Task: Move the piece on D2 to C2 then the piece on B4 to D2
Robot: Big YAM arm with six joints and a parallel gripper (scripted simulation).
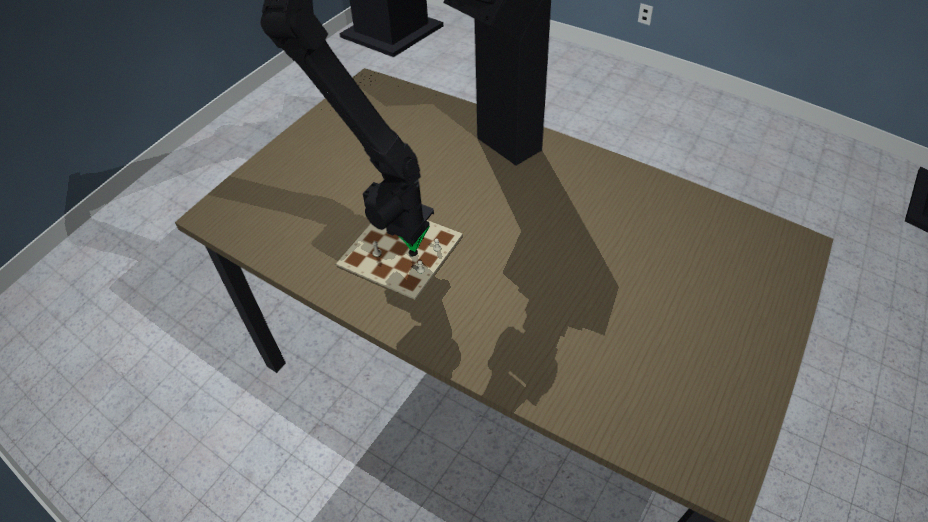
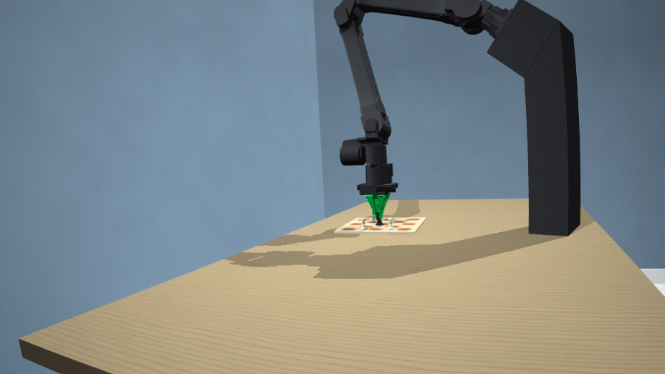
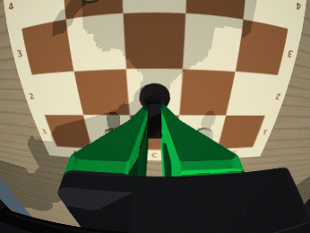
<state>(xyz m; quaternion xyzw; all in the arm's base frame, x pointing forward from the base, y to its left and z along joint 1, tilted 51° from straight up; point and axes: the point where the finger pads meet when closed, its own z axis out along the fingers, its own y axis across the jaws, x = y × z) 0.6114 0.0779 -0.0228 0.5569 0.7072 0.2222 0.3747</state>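
The black piece is 10 mm to the right of my hand and 10 mm below it. Round my hand: chessboard: 40 mm to the right, 30 mm below, 10 mm ahead; then white pawn: 70 mm to the right, 50 mm ahead, 10 mm below.
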